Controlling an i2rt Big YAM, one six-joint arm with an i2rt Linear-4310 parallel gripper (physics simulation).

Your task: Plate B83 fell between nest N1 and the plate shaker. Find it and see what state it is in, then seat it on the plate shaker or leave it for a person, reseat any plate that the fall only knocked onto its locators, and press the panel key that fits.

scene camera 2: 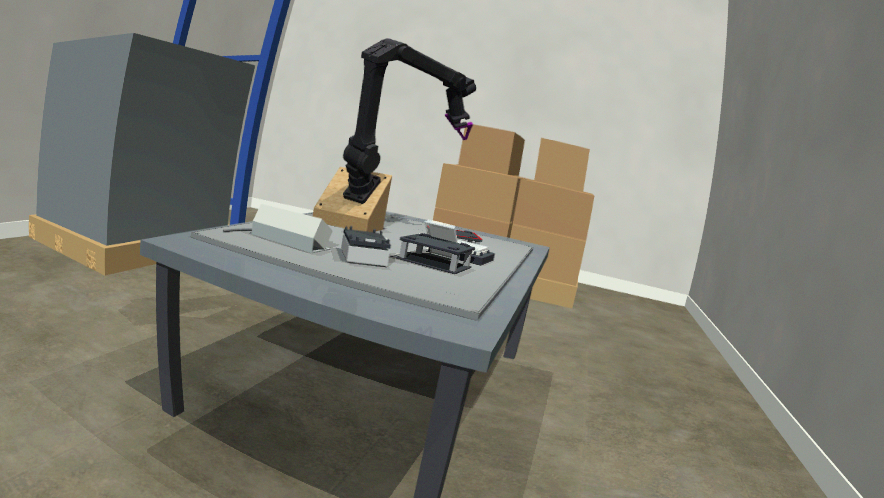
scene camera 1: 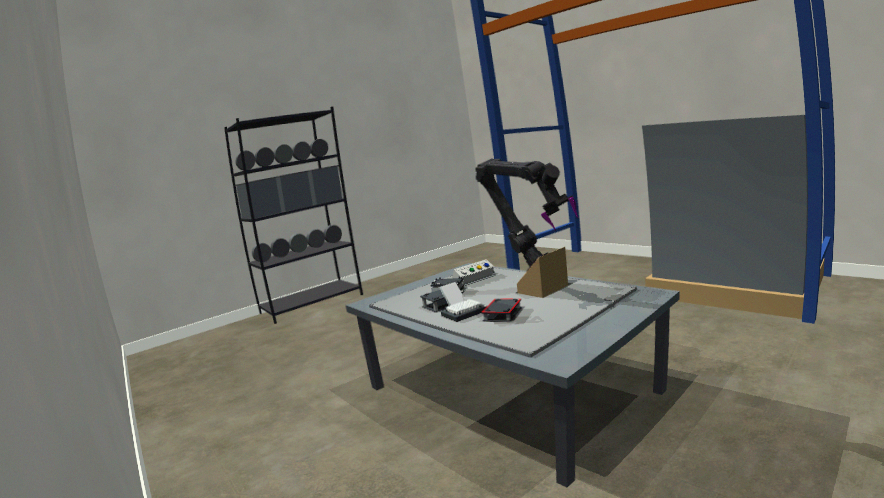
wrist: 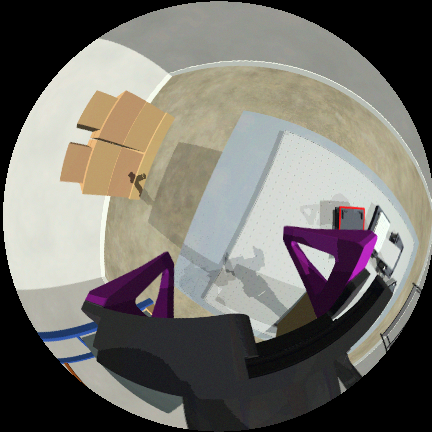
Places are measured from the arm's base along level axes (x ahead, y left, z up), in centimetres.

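Pixels of known places: gripper, between the fingertips: point(scene camera 2: 461, 134) point(scene camera 1: 566, 224) point(wrist: 227, 246); arm's base, origin of its link: point(scene camera 2: 362, 189) point(scene camera 1: 539, 264).
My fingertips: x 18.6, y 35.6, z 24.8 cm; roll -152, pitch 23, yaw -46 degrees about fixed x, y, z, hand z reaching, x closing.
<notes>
For each thing: its top centre in the pictures, then the offset to it from my fingertips. "spot": a spot on its surface instead. Level surfaces: height alone.
- black-topped device with a white body, a spot on its surface: point(scene camera 2: 365, 253) spot: dx +10.5, dy -82.3, dz -34.6 cm
- key panel, centre of its top: point(scene camera 2: 293, 210) point(scene camera 1: 472, 264) dx -13.8, dy -81.0, dz -29.0 cm
- grey perforated board, height of its surface: dz -37.4 cm
- table, height of its surface: dz -38.7 cm
My gripper point(scene camera 1: 564, 220) point(scene camera 2: 465, 133) point(wrist: 227, 246) is open and empty, high above the table and away from the plates. A white plate point(scene camera 1: 452, 292) point(scene camera 2: 441, 230) leans steeply beside a black two-tier stand point(scene camera 1: 433, 301) point(scene camera 2: 436, 243). Another white plate point(scene camera 1: 463, 306) point(wrist: 381, 231) lies on a low black base. A black-topped device with a white body point(scene camera 2: 365, 253), probably the plate shaker, stands near the two-tier stand. The key panel point(scene camera 1: 475, 270) shows coloured keys; its back shows in scene camera 2. Labels and the leaning plate's condition are too small to read.
A red-edged black stand point(scene camera 1: 502, 307) point(scene camera 2: 469, 235) point(wrist: 352, 218) stands beside the low black base. The arm rises from a wooden block point(scene camera 1: 550, 274) point(scene camera 2: 352, 204). The grey perforated board point(scene camera 1: 532, 340) point(scene camera 2: 457, 300) point(wrist: 285, 175) lies on the table point(scene camera 1: 575, 364). Cartons point(scene camera 2: 476, 191) point(wrist: 125, 150) are stacked beyond it.
</notes>
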